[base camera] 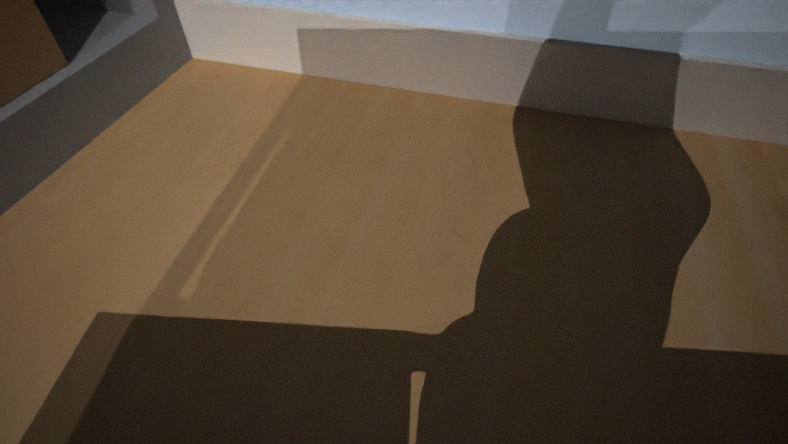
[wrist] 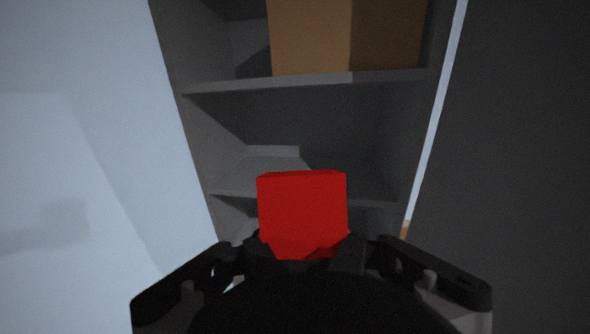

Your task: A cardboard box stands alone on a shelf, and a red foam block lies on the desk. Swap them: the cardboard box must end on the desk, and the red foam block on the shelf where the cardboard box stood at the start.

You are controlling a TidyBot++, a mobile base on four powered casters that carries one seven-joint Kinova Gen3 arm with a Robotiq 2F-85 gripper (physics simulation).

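Places are measured from the arm's base along level axes (x ahead, y left, z up), in centimetres.
Pixels of known places: gripper, fingertip midpoint: (wrist: 302, 232).
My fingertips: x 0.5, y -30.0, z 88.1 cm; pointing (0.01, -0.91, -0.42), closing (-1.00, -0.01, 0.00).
Observation:
Behind a point stands the place of what it marks.
My gripper (wrist: 302, 232) {x 0.5, y -30.0, z 88.1 cm} is shut on the red foam block (wrist: 302, 212) {x 0.5, y -27.1, z 92.8 cm}, which stands out from between the fingertips at the lower middle of the wrist view. Behind the block is a tall grey shelf unit (wrist: 197, 135) {x 44.3, y -91.5, z 84.8 cm}. A cardboard box (wrist: 310, 37) {x -4.9, y -80.6, z 115.4 cm} sits on its upper shelf (wrist: 310, 81) {x -4.5, y -78.6, z 103.0 cm}, cut off by the top edge of the view. I cannot tell whether this is the box that the task names. The desk does not show in the wrist view. The gripper and the block do not show in the base camera view.
A large dark panel (wrist: 510, 150) {x -38.3, y -45.9, z 89.2 cm} stands at the right of the wrist view, past a narrow gap. Pale wall (wrist: 75, 165) {x 57.0, y -55.2, z 86.8 cm} is at the left. In the base camera view, a grey unit (base camera: 93, 99) {x 55.8, y 38.8, z -35.7 cm} with a brown box (base camera: 27, 49) {x 53.7, y 41.3, z -28.6 cm} stands at upper left, beside wooden floor (base camera: 358, 220) {x 42.0, y 5.5, z -39.6 cm}.

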